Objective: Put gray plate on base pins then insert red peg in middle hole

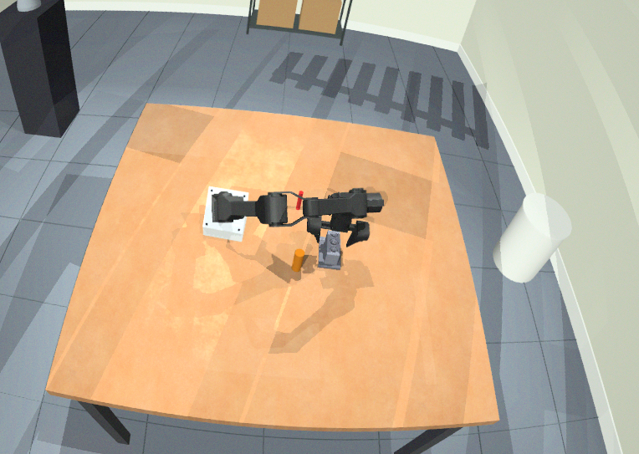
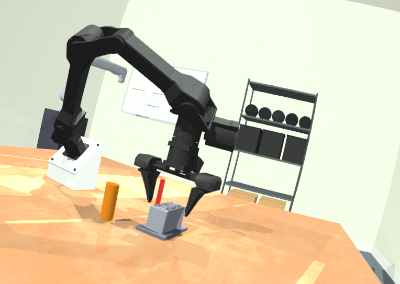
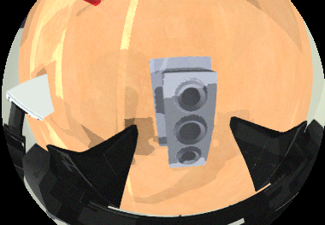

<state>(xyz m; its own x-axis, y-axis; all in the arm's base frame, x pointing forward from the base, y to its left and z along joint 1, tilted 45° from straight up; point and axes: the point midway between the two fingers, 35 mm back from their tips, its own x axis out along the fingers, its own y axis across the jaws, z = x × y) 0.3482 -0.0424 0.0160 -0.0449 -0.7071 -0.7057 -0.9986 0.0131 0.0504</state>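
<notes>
The gray plate is right at my gripper tip. Also, from my gripper tip: orange cylinder 100 mm behind, 80 mm to the right, 10 mm below; then red peg 170 mm to the left, 110 mm behind, 10 mm below; then base 40 mm below.
</notes>
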